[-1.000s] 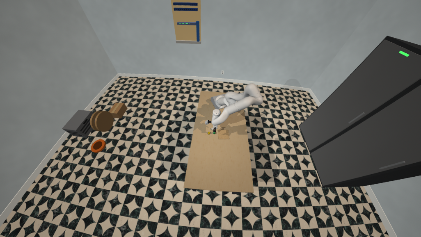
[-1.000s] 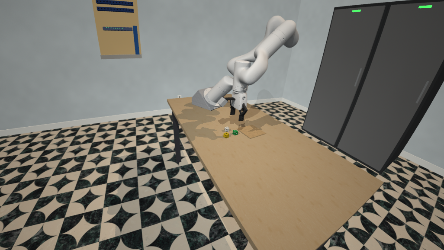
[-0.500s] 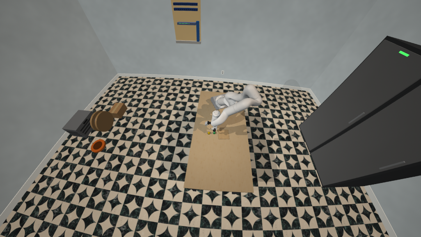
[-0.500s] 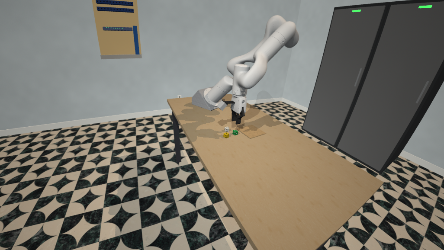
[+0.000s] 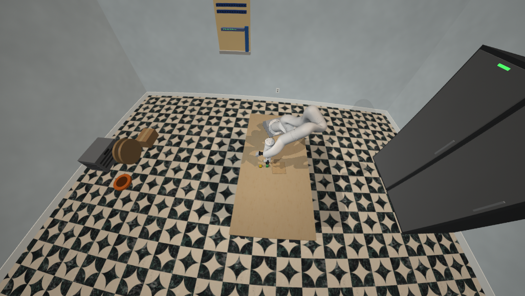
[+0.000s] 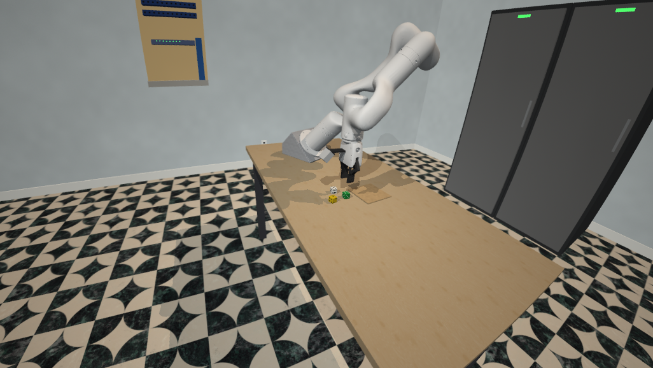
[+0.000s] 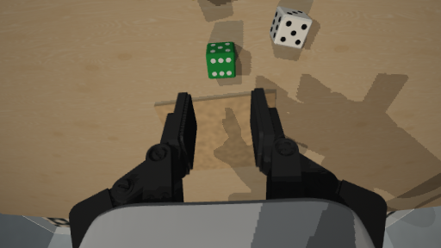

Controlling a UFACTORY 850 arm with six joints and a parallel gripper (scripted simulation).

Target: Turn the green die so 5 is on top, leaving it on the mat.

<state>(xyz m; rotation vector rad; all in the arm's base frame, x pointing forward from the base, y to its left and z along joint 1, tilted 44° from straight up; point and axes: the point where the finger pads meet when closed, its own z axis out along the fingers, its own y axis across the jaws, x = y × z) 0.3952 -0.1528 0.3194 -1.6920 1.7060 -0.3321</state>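
The green die lies 90 mm below my hand. Also, from my hand: white die (90 mm below, 60 mm behind, 30 mm to the right); then yellow die (90 mm below, 60 mm to the right, 20 mm ahead); then tan mat (130 mm to the left, 100 mm below, 10 mm behind).
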